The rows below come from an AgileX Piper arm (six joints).
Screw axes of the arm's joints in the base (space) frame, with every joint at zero. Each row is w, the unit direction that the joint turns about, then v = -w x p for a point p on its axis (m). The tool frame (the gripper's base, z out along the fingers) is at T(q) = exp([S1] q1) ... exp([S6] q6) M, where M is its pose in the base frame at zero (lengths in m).
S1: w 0 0 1 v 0.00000 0.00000 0.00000
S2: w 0 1 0 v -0.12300 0.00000 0.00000
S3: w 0 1 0 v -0.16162 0.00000 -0.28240
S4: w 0.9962 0 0.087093 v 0.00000 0.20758 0.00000
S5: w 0 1 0 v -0.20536 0.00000 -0.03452
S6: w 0.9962 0 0.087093 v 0.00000 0.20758 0.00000
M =
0.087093 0 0.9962 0.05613
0 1 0 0.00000
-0.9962 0 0.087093 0.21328
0 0 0 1
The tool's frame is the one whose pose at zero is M.
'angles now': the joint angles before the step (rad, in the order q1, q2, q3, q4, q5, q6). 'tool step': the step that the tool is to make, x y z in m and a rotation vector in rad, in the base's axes. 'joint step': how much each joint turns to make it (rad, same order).
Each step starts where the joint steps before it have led.
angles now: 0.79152, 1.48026, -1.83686, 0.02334, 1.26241, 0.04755
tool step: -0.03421, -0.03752, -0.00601, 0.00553, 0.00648, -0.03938
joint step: -0.00082, -0.18552, 0.20148, -0.02113, -0.01583, 0.04035
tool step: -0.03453, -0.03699, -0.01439, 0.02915, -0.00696, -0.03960
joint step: 0.00002, -0.19482, 0.20823, -0.01731, -0.03876, 0.04542
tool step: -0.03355, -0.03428, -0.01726, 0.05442, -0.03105, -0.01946
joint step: -0.00001, -0.19570, 0.18596, -0.00343, -0.05038, 0.02724
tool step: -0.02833, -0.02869, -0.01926, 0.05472, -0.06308, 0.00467
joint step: 0.00003, -0.18238, 0.15881, -0.00107, -0.05982, -0.00636
